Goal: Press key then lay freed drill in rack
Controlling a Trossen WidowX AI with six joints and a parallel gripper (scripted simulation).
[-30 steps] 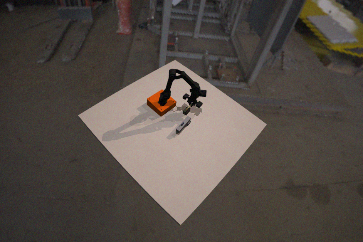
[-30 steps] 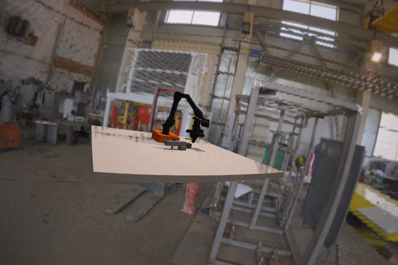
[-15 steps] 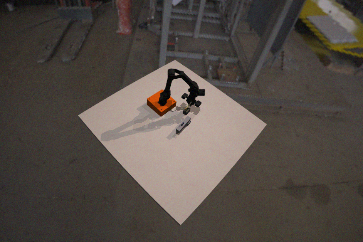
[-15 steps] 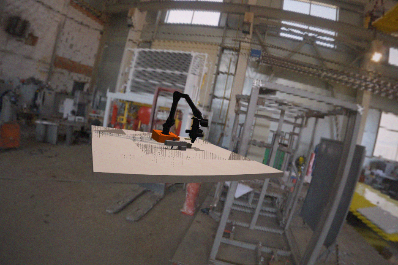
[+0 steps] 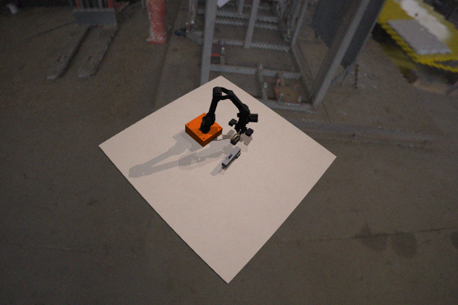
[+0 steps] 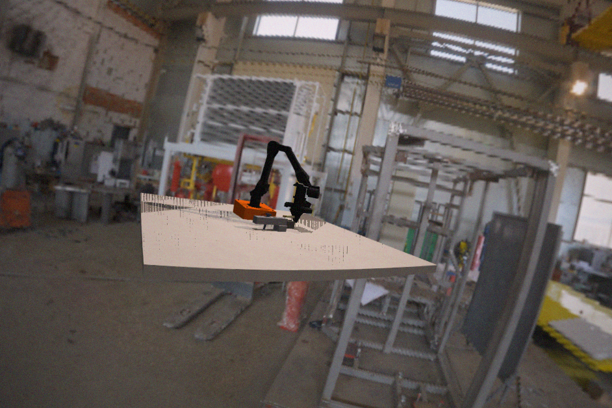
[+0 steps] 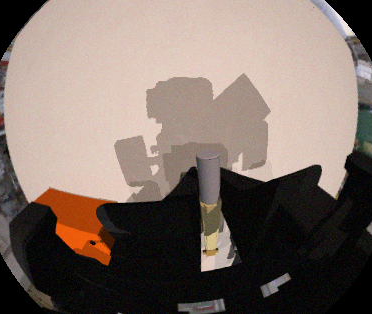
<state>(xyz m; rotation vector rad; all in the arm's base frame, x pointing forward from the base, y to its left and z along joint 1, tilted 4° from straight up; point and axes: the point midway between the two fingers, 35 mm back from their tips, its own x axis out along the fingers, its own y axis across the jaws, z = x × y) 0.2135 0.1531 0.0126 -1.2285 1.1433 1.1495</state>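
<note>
The drill lies 4 cm to the right of my gripper tip and 3 cm above it. Also, from my gripper tip: dark key: 7 cm ahead, 24 cm to the right, 2 cm above.
</note>
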